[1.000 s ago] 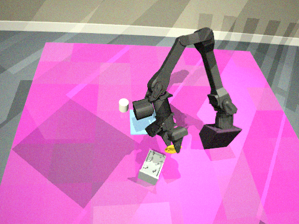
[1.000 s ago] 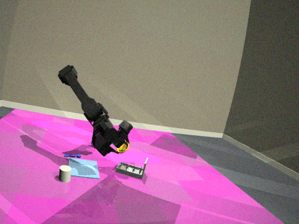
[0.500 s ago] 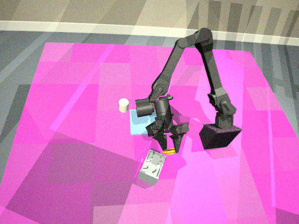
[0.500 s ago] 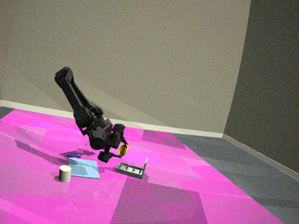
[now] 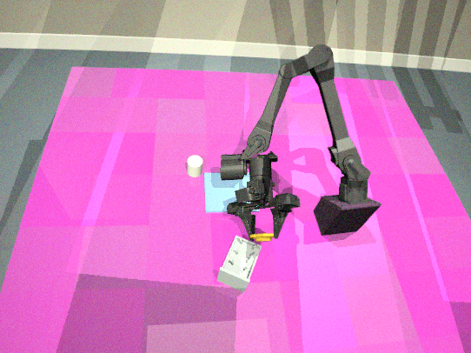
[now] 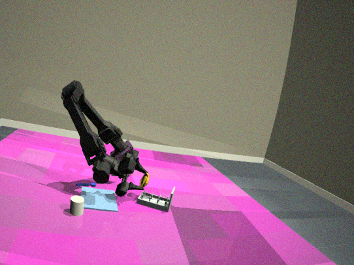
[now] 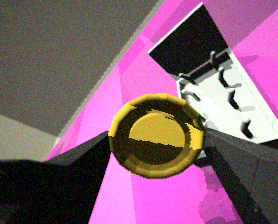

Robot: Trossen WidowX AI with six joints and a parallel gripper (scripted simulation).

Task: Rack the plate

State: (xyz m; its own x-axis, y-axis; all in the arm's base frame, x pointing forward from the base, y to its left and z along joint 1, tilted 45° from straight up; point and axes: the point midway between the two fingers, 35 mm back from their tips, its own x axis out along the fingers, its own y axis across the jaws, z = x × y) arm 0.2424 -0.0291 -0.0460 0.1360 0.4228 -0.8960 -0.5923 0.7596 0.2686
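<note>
The grey dish rack is 60 mm ahead of my gripper tip, 20 mm to the left of it and 40 mm below it. The rest, counted from my gripper tip: yellow plate (10 mm to the right); then light blue sheet (30 mm ahead, 190 mm to the right, 70 mm below); then blue spoon (80 mm behind, 210 mm to the right, 60 mm below).
</note>
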